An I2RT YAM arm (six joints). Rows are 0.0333 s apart.
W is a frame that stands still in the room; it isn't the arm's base.
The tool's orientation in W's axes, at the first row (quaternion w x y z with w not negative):
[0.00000, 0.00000, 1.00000, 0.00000]
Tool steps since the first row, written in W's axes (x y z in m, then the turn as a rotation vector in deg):
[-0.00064, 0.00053, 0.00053, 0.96, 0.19, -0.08]
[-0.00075, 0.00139, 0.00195, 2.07, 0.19, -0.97]
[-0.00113, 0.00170, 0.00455, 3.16, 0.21, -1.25]
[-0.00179, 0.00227, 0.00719, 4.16, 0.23, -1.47]
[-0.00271, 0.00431, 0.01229, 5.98, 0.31, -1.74]
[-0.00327, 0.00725, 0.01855, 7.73, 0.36, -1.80]
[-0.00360, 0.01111, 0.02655, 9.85, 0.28, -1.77]
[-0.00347, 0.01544, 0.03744, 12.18, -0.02, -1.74]
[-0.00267, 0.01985, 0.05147, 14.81, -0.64, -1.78]
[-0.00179, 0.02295, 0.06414, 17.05, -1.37, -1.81]
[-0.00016, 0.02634, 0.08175, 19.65, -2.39, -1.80]
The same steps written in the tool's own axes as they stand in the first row. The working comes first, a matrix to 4 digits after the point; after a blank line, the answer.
The tool's axes in the first row as the columns of a matrix, in W's axes (used below as rounded here):
[-1.0000, 0.0000, 0.0000]
[0.0000, 1.0000, 0.0000]
[0.0000, 0.0000, -1.0000]

[0.00064, 0.00053, -0.00053, -0.96, 0.19, 0.08]
[0.00075, 0.00139, -0.00195, -2.07, 0.19, 0.97]
[0.00113, 0.00170, -0.00455, -3.16, 0.21, 1.25]
[0.00179, 0.00227, -0.00719, -4.16, 0.23, 1.47]
[0.00271, 0.00431, -0.01229, -5.98, 0.31, 1.74]
[0.00327, 0.00725, -0.01855, -7.73, 0.36, 1.80]
[0.00360, 0.01111, -0.02655, -9.85, 0.28, 1.77]
[0.00347, 0.01544, -0.03744, -12.18, -0.02, 1.74]
[0.00267, 0.01985, -0.05147, -14.81, -0.64, 1.78]
[0.00179, 0.02295, -0.06414, -17.05, -1.37, 1.81]
[0.00016, 0.02634, -0.08175, -19.65, -2.39, 1.80]

